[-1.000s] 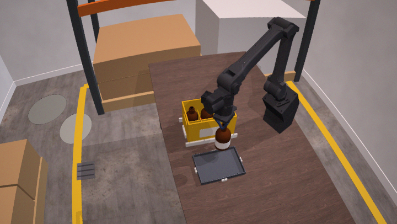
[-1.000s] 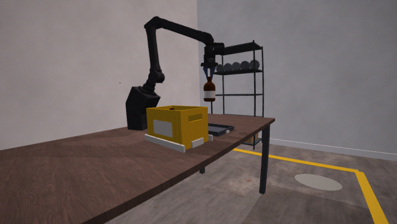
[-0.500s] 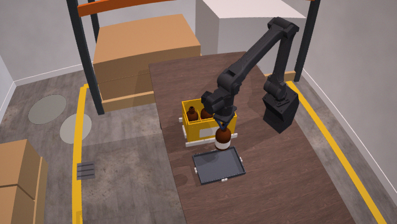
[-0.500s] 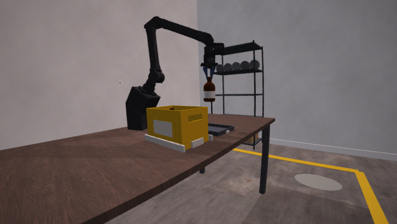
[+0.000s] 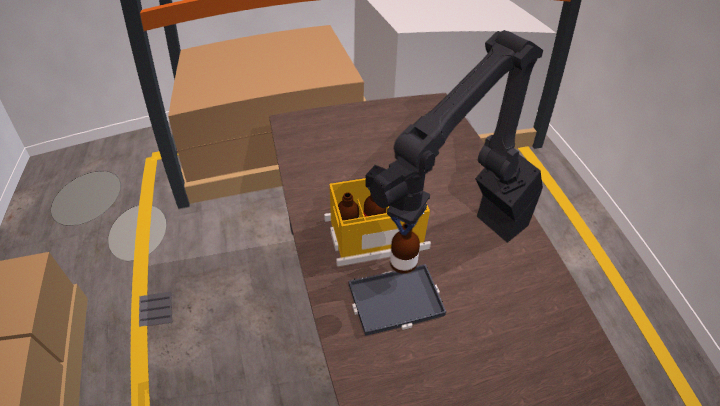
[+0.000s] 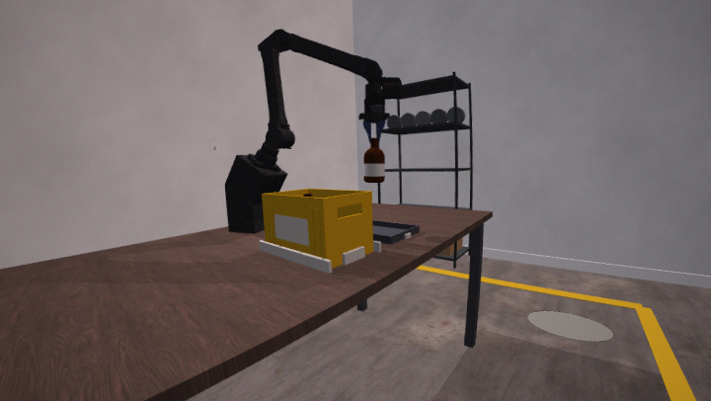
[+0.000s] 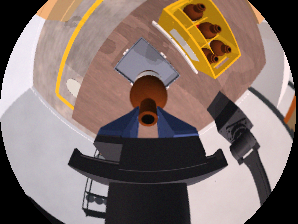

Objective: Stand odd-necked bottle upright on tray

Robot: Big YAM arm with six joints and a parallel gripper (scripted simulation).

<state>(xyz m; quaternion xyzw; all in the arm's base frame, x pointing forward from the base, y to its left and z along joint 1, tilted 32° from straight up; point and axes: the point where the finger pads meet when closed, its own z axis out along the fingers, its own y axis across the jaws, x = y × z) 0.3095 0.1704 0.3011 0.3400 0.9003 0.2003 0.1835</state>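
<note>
Now: hand 70 mm above the glass bottle. From my hand the other things lie so: dark tray (320 mm below); then yellow crate (270 mm to the right, 250 mm below, 20 mm ahead).
</note>
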